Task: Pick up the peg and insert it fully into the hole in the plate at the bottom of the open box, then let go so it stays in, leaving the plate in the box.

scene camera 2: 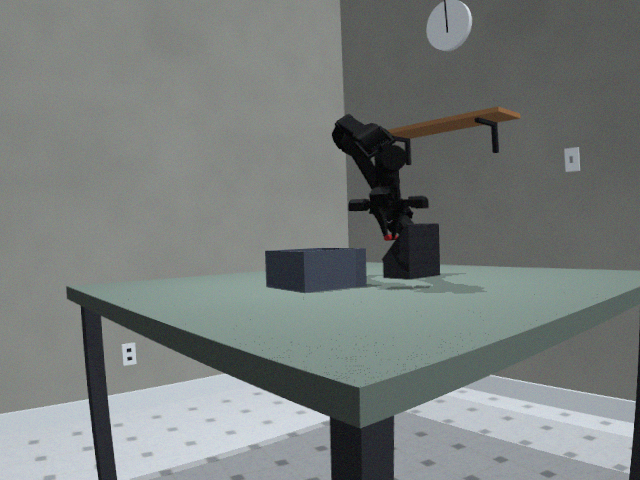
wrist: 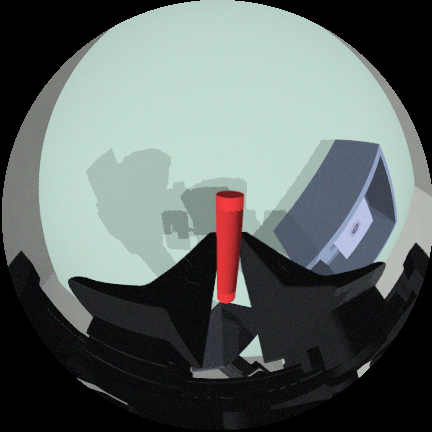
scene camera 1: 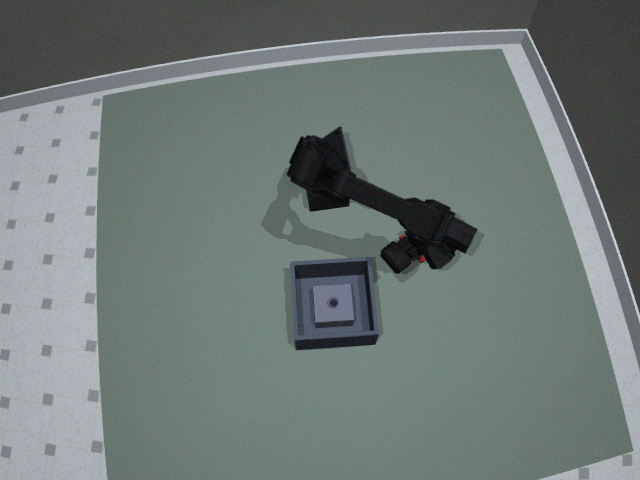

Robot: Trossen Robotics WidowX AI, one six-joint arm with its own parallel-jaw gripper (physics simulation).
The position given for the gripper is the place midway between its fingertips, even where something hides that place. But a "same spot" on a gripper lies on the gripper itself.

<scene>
The gripper shows in scene camera 2, in the wrist view and in scene camera 1 [414, 253]. A blue-grey box shows in scene camera 2, in the wrist view and in scene camera 1 [357, 271]. One and the same spot on the gripper: [scene camera 2: 397, 214] is [wrist: 136, 287]. The same spot on the blue-grey box: [wrist: 351, 169] is [scene camera 2: 322, 263].
</scene>
